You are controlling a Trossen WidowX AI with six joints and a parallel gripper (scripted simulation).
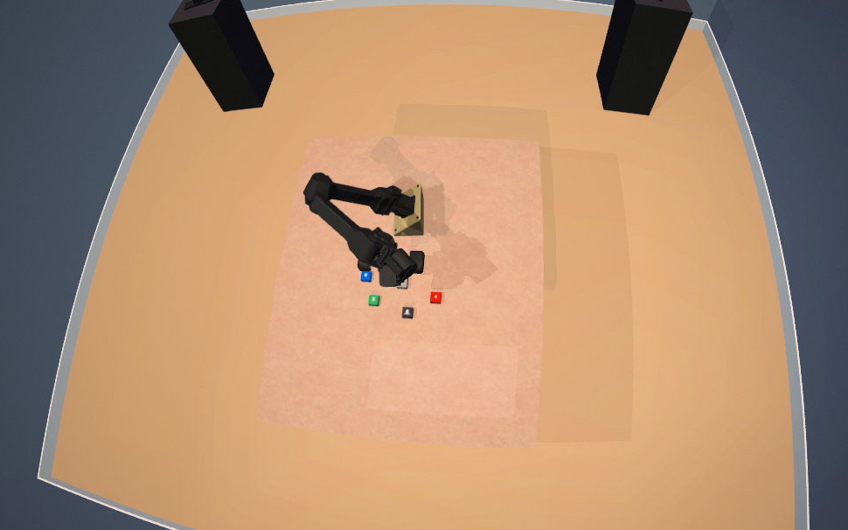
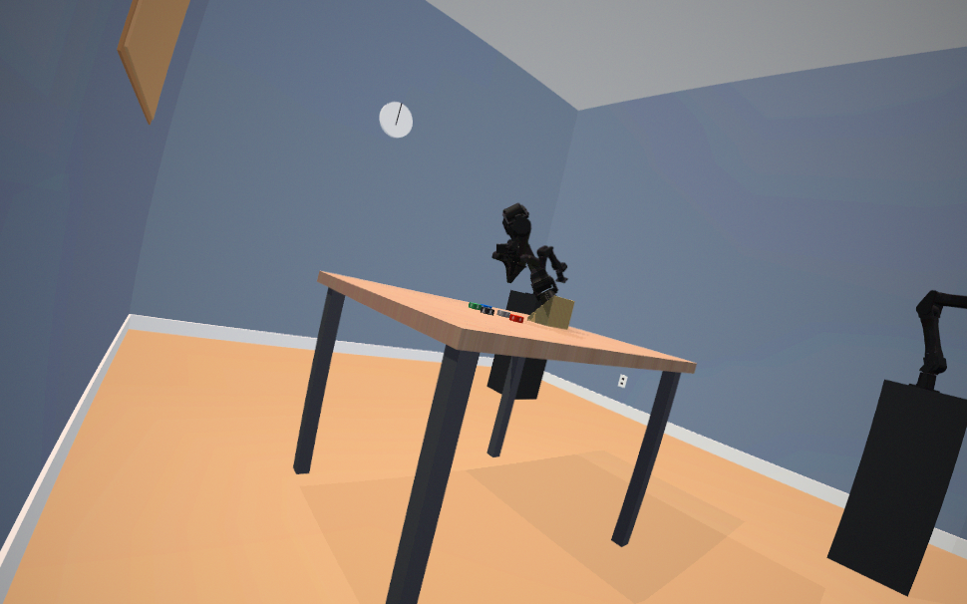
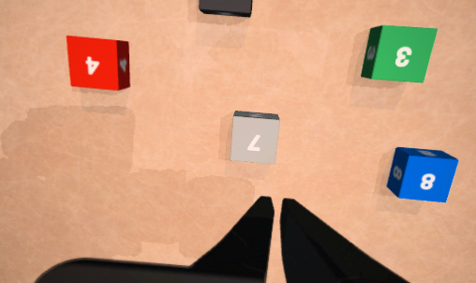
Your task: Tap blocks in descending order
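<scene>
Now: gripper tip 90 mm short of the black block, 30 mm to the right of it and 110 mm above it. Round my gripper tip: grey block: 10 mm to the left, 110 mm below; blue block: 20 mm behind, 110 mm to the right, 110 mm below; green block: 60 mm ahead, 80 mm to the right, 110 mm below.
</scene>
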